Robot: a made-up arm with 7 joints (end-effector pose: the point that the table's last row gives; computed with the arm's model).
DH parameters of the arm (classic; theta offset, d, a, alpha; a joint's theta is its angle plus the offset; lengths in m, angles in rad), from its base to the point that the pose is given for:
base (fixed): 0.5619 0 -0.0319 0
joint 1: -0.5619 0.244 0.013 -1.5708
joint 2: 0 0.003 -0.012 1.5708
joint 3: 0 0.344 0.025 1.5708
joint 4: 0 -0.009 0.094 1.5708
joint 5: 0 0.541 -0.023 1.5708
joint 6: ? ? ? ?
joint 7: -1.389 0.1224 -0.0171 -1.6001
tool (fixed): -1.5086 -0.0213 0 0
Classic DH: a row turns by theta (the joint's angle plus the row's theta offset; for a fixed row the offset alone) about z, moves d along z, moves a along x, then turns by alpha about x.
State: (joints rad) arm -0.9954 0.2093 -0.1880 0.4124 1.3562 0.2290 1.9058
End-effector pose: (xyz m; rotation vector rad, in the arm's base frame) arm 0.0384 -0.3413 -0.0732 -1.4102 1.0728 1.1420
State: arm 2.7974 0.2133 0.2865 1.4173 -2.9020 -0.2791 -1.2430
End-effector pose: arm -0.7090 -0.0787 0.3511 -0.2696 2.3833 0.9386
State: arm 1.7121 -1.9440 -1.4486 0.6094 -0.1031 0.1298 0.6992
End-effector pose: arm 0.4816 0.1737 0.3165 2.2991 1.2285 0.9353
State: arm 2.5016 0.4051 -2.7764 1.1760 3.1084 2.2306 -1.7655
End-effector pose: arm 0.4705 0.0003 0.8474 0.4623 -1.5796 1.5906
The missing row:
joint 6: 0 -0.044 0.119 -1.5708
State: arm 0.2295 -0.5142 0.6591 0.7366 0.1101 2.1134 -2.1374
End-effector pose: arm 0.2600 0.2486 0.2261 1.3060 -1.3657 -2.0964
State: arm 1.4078 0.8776 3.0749 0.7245 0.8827 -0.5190 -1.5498
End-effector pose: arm -0.2648 -0.2990 0.6397 -0.5756 0.2118 -2.1498
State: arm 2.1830 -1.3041 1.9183 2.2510 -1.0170 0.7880 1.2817
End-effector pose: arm 0.0583 -0.9988 0.3253 -0.6801 0.6089 -2.3625
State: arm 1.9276 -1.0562 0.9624 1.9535 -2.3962 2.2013 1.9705
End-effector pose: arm -0.1464 -0.5972 0.9221 2.5079 -0.0787 0.2321
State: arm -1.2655 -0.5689 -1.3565 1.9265 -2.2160 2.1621 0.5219
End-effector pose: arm -0.5949 0.2328 0.8703 -0.5477 -0.1656 1.3792
